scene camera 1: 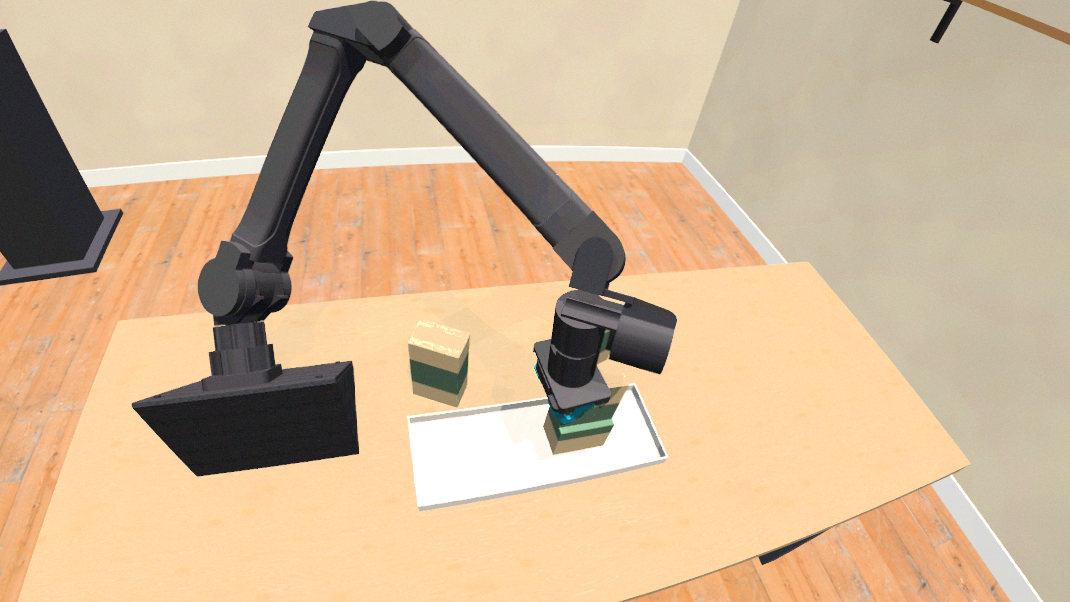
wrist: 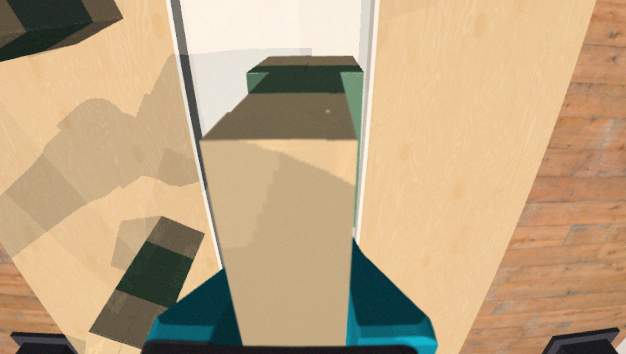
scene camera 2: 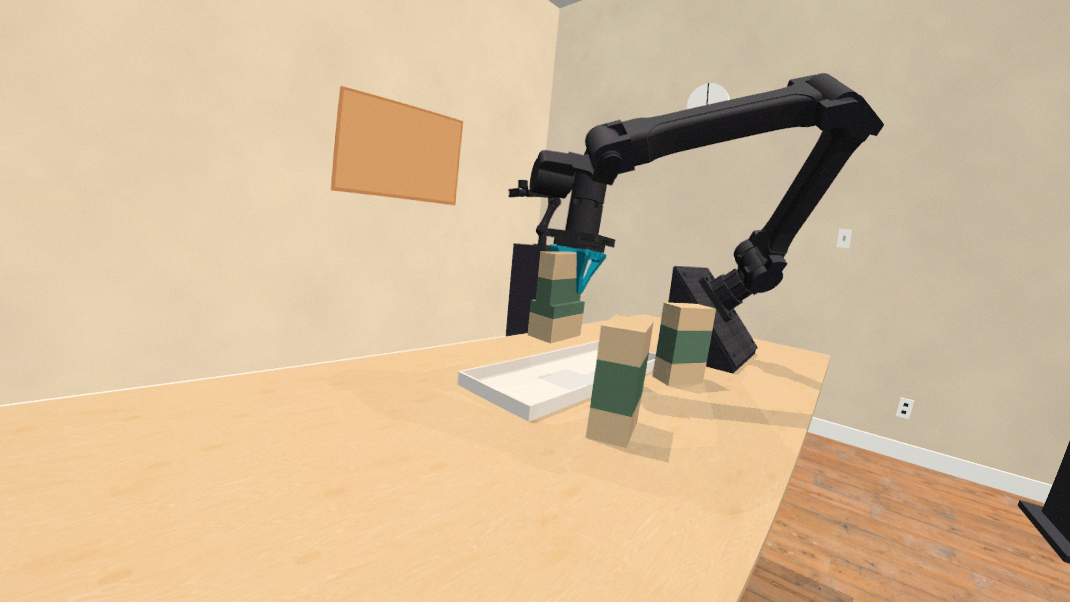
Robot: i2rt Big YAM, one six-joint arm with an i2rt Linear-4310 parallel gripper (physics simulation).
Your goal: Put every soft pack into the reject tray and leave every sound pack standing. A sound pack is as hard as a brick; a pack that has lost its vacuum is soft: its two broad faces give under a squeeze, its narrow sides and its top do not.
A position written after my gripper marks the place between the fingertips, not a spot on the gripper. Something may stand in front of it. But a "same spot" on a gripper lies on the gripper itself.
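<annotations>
My gripper: visible in scene camera 1 (562, 412), the wrist view, scene camera 2. Same spot on my gripper: (wrist: 377, 309) and (scene camera 2: 555, 250). White reject tray: scene camera 1 (464, 456), scene camera 2 (530, 387), wrist view (213, 53). Pack: scene camera 2 (556, 314), scene camera 1, wrist view. Same spot on the pack: (scene camera 1: 591, 429) and (wrist: 359, 149).
</annotations>
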